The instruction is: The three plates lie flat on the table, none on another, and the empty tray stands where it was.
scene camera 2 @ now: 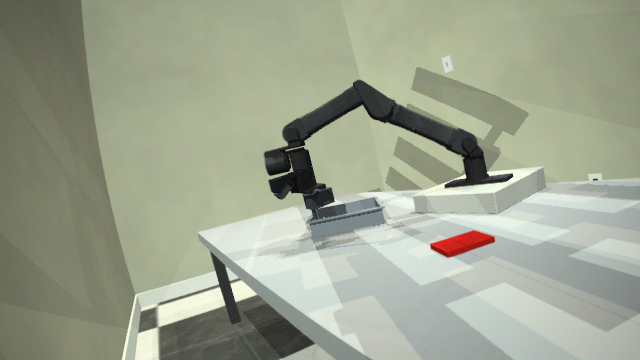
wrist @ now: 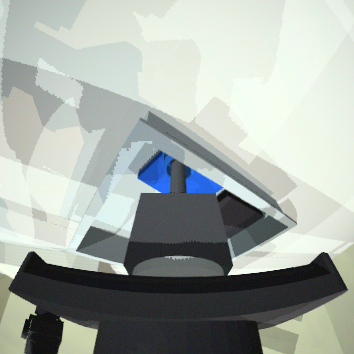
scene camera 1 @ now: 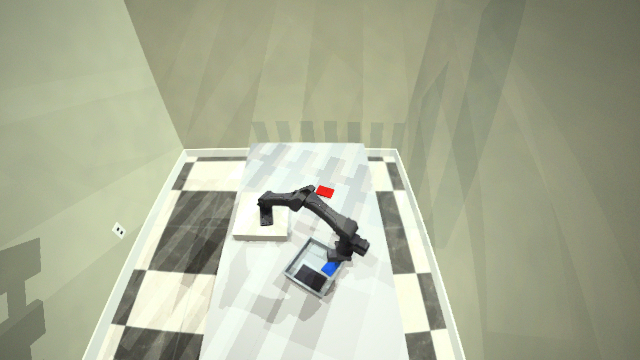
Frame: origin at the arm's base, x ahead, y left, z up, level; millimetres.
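Seen in the pictures: hand, its tool point: (scene camera 2: 319, 232) (wrist: 177, 148) (scene camera 1: 338, 265); arm's base, origin of its link: (scene camera 2: 478, 182) (scene camera 1: 266, 210).
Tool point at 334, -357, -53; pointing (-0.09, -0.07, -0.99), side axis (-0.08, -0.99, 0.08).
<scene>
Pixels of each thing's middle, then the offset from my tool point to it, as dx, dy, dz.
- grey tray, middle of its body: (wrist: 179, 228) (scene camera 2: 346, 215) (scene camera 1: 315, 266) -113, +7, +21
- blue plate, middle of its body: (wrist: 182, 179) (scene camera 1: 330, 266) -39, -2, +4
- black plate, middle of its body: (wrist: 213, 227) (scene camera 1: 309, 278) -150, -46, +5
- red plate, middle of its body: (scene camera 2: 461, 243) (scene camera 1: 324, 191) +26, +487, +1
A grey tray (scene camera 1: 301, 285) (scene camera 2: 346, 221) (wrist: 197, 147) stands on the table, turned at an angle. A blue plate (scene camera 1: 330, 268) (wrist: 204, 184) lies flat inside it, with a black plate (scene camera 1: 311, 276) (wrist: 237, 211) beside it in the tray. A red plate (scene camera 1: 325, 191) (scene camera 2: 462, 243) lies flat on the table, well away from the tray. My suction cup (wrist: 178, 168) (scene camera 2: 315, 208) reaches down into the tray and its tip rests on the blue plate. In the second scene view the tray wall hides the plates inside.
The arm's base stands on a white block (scene camera 1: 259, 228) (scene camera 2: 483, 196) at the table's side. The tray is near a table edge (scene camera 2: 250, 263). A checkered floor surrounds the table.
</scene>
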